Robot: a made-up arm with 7 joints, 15 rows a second.
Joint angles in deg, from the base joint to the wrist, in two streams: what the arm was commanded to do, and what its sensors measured. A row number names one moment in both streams.
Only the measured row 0 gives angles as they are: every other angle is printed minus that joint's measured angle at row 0.
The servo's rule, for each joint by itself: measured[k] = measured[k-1] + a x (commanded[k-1-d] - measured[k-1]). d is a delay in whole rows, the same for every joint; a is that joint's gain. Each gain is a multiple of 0.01, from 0.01 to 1. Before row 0 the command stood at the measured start. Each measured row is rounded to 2 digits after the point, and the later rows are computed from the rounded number. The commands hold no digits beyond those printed.
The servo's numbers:
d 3
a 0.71 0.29 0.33 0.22 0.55 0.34 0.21
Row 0, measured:
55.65, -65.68, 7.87, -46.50, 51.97, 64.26, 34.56
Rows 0 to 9, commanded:
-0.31, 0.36, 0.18, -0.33, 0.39, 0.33, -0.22
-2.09, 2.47, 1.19, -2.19, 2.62, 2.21, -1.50
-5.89, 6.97, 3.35, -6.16, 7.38, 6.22, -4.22
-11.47, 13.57, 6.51, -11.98, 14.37, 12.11, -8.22
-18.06, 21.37, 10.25, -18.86, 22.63, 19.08, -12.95
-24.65, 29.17, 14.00, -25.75, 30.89, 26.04, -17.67
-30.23, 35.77, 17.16, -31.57, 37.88, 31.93, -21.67
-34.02, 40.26, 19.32, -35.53, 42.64, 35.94, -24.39
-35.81, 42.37, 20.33, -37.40, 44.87, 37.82, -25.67
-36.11, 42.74, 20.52, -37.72, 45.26, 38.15, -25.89
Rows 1 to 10, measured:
0.00, 0.00, 0.00, 0.00, 0.00, 0.00, 0.00
0.00, 0.00, 0.00, 0.00, 0.00, 0.00, 0.00
0.00, 0.00, 0.00, 0.00, 0.00, 0.00, 0.00
-0.22, 0.10, 0.06, -0.07, 0.21, 0.11, -0.05
-1.55, 0.79, 0.43, -0.54, 1.54, 0.82, -0.35
-4.63, 2.58, 1.39, -1.78, 4.75, 2.66, -1.16
-9.49, 5.77, 3.08, -4.02, 10.04, 5.87, -2.64
-15.57, 10.29, 5.45, -7.28, 16.96, 10.36, -4.81
-22.02, 15.77, 8.27, -11.34, 24.62, 15.69, -7.51
-27.85, 21.57, 11.20, -15.79, 31.91, 21.21, -10.48

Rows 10 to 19, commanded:
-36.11, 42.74, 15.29, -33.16, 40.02, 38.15, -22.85
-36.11, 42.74, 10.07, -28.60, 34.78, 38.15, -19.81
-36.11, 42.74, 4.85, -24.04, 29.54, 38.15, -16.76
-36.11, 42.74, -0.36, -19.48, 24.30, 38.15, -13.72
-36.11, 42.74, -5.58, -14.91, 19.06, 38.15, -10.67
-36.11, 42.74, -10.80, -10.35, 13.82, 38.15, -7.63
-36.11, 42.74, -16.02, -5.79, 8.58, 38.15, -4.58
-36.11, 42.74, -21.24, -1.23, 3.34, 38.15, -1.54
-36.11, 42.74, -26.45, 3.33, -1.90, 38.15, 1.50
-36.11, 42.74, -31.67, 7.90, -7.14, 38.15, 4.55
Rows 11 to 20, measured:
-32.23, 26.99, 13.88, -20.13, 37.81, 26.22, -13.40
-34.77, 31.45, 16.01, -23.93, 41.69, 30.16, -15.98
-35.72, 34.72, 17.50, -26.96, 43.65, 32.88, -18.06
-36.00, 37.05, 16.77, -28.32, 41.65, 34.67, -19.07
-36.08, 38.70, 14.56, -28.38, 37.87, 35.85, -19.23
-36.10, 39.87, 11.36, -27.43, 33.29, 36.63, -18.71
-36.11, 40.70, 7.49, -25.68, 28.35, 37.15, -17.66
-36.11, 41.29, 3.18, -23.31, 23.24, 37.49, -16.19
-36.11, 41.71, -1.43, -20.46, 18.06, 37.71, -14.39
-36.11, 42.01, -6.24, -17.23, 12.85, 37.86, -12.33

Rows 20 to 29, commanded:
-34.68, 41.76, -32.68, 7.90, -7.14, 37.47, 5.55
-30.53, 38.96, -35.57, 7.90, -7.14, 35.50, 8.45
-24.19, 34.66, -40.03, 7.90, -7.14, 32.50, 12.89
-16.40, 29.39, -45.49, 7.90, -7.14, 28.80, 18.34
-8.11, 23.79, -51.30, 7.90, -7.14, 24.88, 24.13
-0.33, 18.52, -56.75, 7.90, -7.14, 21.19, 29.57
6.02, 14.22, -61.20, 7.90, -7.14, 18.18, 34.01
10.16, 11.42, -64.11, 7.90, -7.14, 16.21, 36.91
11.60, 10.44, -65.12, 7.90, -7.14, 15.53, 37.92
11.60, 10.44, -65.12, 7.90, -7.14, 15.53, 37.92
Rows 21 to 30, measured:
-36.11, 42.22, -11.19, -13.71, 7.62, 37.96, -10.06
-36.11, 42.37, -16.23, -9.96, 2.38, 38.02, -7.63
-36.11, 42.48, -21.33, -6.03, -2.86, 38.06, -5.07
-35.09, 42.27, -25.08, -2.97, -5.21, 37.86, -2.84
-31.85, 41.31, -28.54, -0.58, -6.27, 37.06, -0.47
-26.41, 39.38, -32.33, 1.29, -6.75, 35.51, 2.34
-19.30, 36.48, -36.67, 2.74, -6.96, 33.23, 5.70
-11.36, 32.80, -41.50, 3.88, -7.06, 30.39, 9.57
-3.53, 28.66, -46.53, 4.76, -7.10, 27.26, 13.77
3.25, 24.47, -51.37, 5.45, -7.12, 24.17, 18.02

